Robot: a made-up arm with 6 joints.
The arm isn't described. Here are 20 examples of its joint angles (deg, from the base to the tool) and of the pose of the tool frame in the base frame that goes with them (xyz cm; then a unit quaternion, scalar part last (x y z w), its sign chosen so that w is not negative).
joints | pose
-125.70 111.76 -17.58 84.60 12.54 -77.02 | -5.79 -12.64 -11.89 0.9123 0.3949 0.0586 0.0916
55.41 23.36 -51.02 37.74 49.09 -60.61 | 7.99 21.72 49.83 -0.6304 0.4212 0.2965 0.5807
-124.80 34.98 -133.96 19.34 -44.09 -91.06 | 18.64 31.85 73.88 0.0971 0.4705 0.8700 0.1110
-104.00 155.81 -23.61 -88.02 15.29 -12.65 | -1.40 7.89 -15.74 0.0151 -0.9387 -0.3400 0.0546
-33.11 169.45 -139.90 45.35 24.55 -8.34 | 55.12 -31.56 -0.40 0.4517 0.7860 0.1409 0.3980
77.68 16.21 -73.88 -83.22 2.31 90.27 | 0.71 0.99 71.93 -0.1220 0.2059 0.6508 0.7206
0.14 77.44 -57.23 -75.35 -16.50 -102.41 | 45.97 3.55 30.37 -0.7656 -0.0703 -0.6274 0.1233
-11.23 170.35 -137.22 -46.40 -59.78 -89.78 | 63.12 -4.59 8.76 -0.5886 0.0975 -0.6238 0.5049
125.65 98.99 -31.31 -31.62 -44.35 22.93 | -24.72 26.62 3.00 -0.7775 0.2766 0.5532 0.1137
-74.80 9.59 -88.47 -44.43 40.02 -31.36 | -8.52 10.03 70.33 0.2367 0.2963 -0.8982 0.2225
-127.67 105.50 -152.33 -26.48 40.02 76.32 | -27.00 -29.13 71.09 0.5997 -0.1312 -0.5337 0.5816
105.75 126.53 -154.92 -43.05 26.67 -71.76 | -11.09 53.33 58.72 -0.6200 -0.0813 -0.1358 0.7684
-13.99 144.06 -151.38 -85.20 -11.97 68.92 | 63.28 -13.10 42.06 -0.0932 0.6152 -0.1408 0.7701
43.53 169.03 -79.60 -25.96 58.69 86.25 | 16.28 9.05 -23.24 -0.1403 -0.8810 0.4452 0.0767
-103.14 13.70 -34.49 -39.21 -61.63 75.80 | 3.55 -15.29 55.23 0.0185 0.2989 -0.3710 0.8790
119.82 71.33 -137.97 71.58 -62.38 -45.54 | 7.51 7.96 80.86 0.3498 0.3370 0.8092 0.3305
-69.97 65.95 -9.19 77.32 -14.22 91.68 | 6.54 -26.68 2.77 0.7889 -0.4915 0.1926 0.3145
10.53 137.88 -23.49 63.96 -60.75 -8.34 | 11.80 -7.74 -12.30 0.2697 0.8493 -0.3352 0.3060
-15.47 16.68 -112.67 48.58 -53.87 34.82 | -37.09 2.43 68.32 -0.0716 -0.5063 0.5067 0.6941
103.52 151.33 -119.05 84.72 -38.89 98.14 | -6.83 61.74 8.44 -0.6366 -0.4974 -0.5363 0.2442
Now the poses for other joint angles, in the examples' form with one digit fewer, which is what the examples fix.
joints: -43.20 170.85 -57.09 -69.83 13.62 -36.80
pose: 3.0 -6.6 -27.2 0.527 -0.818 -0.167 0.159
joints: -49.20 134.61 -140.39 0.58 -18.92 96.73
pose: 40.5 -47.0 47.3 0.481 0.143 0.351 0.790
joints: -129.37 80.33 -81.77 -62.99 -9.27 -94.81
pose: -28.6 -37.6 48.7 0.208 -0.604 0.494 0.589
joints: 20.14 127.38 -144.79 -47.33 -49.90 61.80
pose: 46.2 24.4 58.9 -0.271 0.254 0.436 0.820
